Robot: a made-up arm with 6 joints. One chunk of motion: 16 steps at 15 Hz.
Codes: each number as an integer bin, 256 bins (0 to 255) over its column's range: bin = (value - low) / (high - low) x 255, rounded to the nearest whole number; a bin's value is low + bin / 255 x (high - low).
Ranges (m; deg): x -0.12..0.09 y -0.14..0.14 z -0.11..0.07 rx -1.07..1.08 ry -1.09..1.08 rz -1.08..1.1
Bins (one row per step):
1: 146 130 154 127 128 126
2: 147 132 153 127 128 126
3: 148 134 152 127 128 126
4: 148 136 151 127 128 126
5: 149 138 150 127 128 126
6: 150 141 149 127 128 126
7: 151 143 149 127 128 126
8: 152 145 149 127 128 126
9: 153 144 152 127 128 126
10: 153 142 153 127 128 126
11: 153 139 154 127 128 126
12: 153 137 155 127 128 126
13: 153 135 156 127 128 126
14: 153 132 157 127 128 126
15: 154 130 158 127 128 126
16: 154 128 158 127 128 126
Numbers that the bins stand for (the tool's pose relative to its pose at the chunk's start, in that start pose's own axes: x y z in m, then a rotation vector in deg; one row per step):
1: 0.0002 0.0027 -0.0013 0.00 0.00 0.00
2: 0.0011 0.0049 -0.0020 0.00 0.00 0.00
3: 0.0019 0.0071 -0.0027 0.00 0.00 0.00
4: 0.0019 0.0093 -0.0034 0.00 0.00 0.00
5: 0.0027 0.0115 -0.0041 0.00 0.00 0.00
6: 0.0035 0.0148 -0.0048 0.00 0.00 0.00
7: 0.0044 0.0170 -0.0048 0.00 0.00 0.00
8: 0.0052 0.0192 -0.0048 0.00 0.00 0.00
9: 0.0060 0.0181 -0.0027 0.00 0.00 0.00
10: 0.0060 0.0159 -0.0020 0.00 0.00 0.00
11: 0.0060 0.0126 -0.0013 0.00 0.00 0.00
12: 0.0060 0.0104 -0.0006 0.00 0.00 0.00
13: 0.0060 0.0082 0.0001 0.00 0.00 0.00
14: 0.0060 0.0049 0.0008 0.00 0.00 0.00
15: 0.0068 0.0027 0.0015 0.00 0.00 0.00
16: 0.0068 0.0005 0.0015 0.00 0.00 0.00

